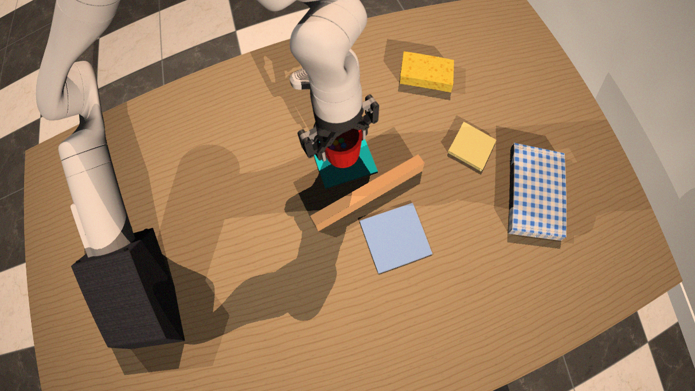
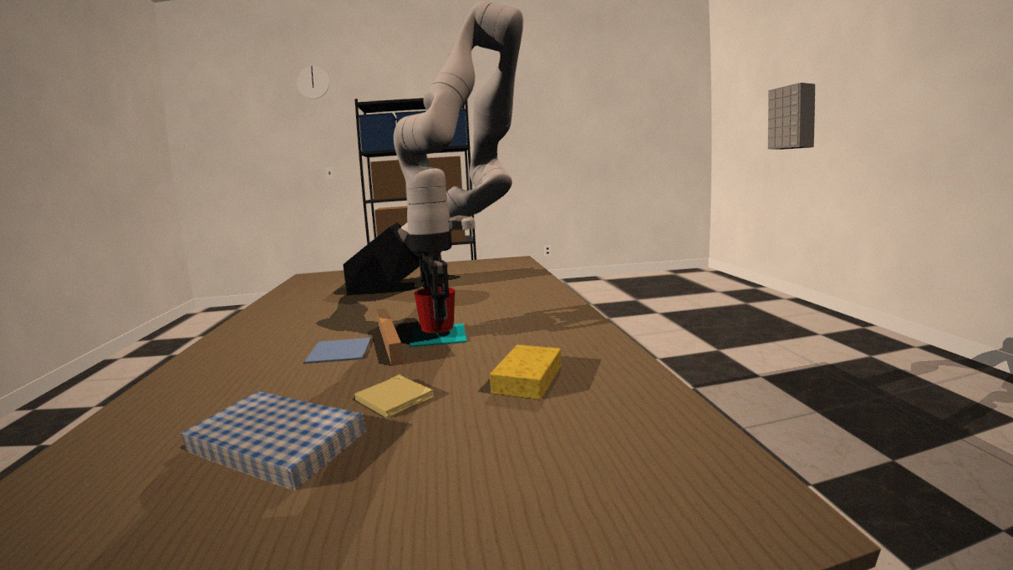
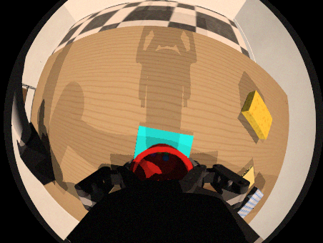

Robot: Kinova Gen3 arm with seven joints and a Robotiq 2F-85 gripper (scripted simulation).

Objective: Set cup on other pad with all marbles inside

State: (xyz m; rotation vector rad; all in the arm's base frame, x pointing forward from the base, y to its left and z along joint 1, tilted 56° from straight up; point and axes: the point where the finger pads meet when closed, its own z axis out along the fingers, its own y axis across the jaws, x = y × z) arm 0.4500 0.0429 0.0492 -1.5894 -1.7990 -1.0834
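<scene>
My hand is 9 cm to the left of the rail, 4 cm above it and 2 cm short of it. The rest, counted from my hand: red cup: 2 cm below.
</scene>
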